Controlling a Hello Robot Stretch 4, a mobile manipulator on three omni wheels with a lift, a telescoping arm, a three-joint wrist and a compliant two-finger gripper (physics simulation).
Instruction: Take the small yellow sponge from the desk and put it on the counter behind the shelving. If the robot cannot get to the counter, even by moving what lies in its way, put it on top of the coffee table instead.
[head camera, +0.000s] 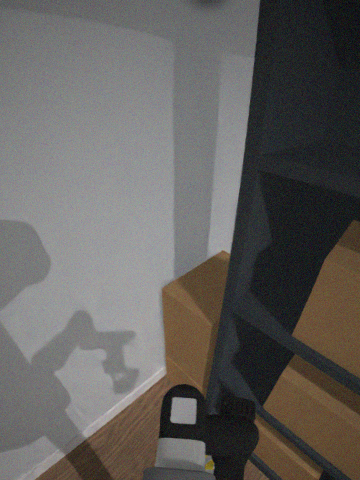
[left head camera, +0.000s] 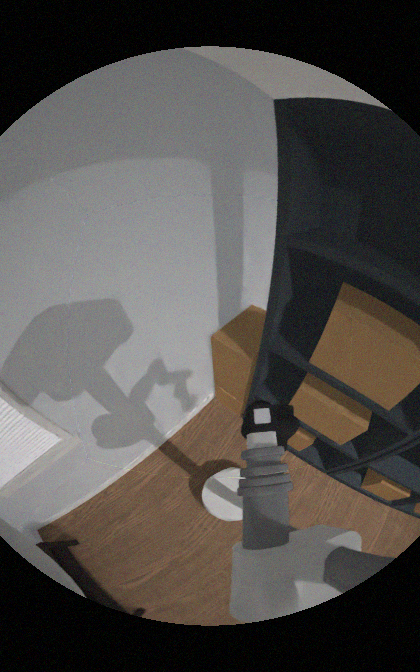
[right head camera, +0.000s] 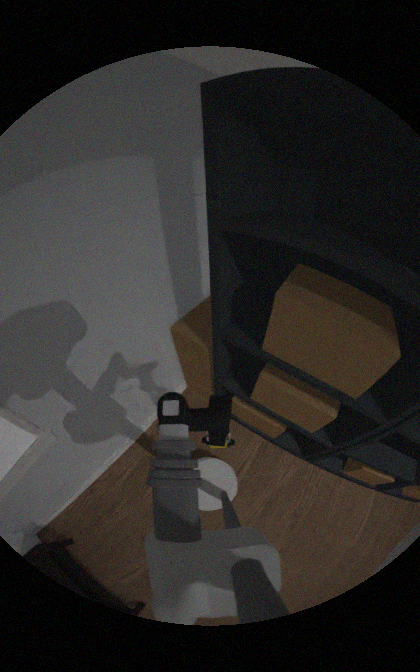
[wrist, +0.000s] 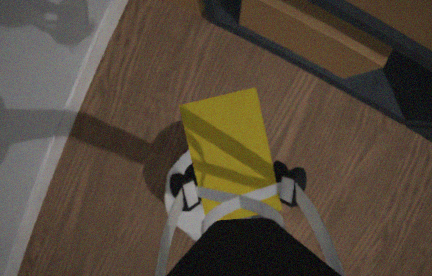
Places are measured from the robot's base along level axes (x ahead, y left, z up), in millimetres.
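Pixels of known places: gripper, fingertip midpoint: (wrist: 236, 177).
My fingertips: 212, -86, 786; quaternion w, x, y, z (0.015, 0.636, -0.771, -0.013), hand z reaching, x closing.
Note:
Behind a point stands the place of what it marks, as x, y, z.
My gripper (wrist: 236, 177) {212, -86, 786} (right head camera: 218, 442) is shut on the yellow sponge (wrist: 230, 135) {258, -92, 834} (right head camera: 218, 446) (head camera: 210, 464) {235, -67, 834}. The sponge sticks out past the fingertips, held above the wooden floor. The dark shelving (head camera: 265, 100) {631, -131, 1530} (left head camera: 283, 200) (right head camera: 214, 250) stands close ahead on the right, with cardboard boxes on its shelves. A tall cardboard box (head camera: 186, 320) {767, 16, 702} (left head camera: 234, 357) (right head camera: 196, 350) stands in the narrow space between the shelving's left end and the wall. The counter behind the shelving and the desk do not show. A dark piece of furniture (left head camera: 65, 557) (right head camera: 60, 562) at the lower left may be the coffee table.
A grey wall (head camera: 100, 150) {761, 276, 1397} (left head camera: 150, 225) with a white skirting runs along the left, bearing the robot's shadow. A window with a white blind (left head camera: 22, 435) is at the far left. The shelving's bottom edge crosses the upper right of the wrist view, near the gripper's height in view.

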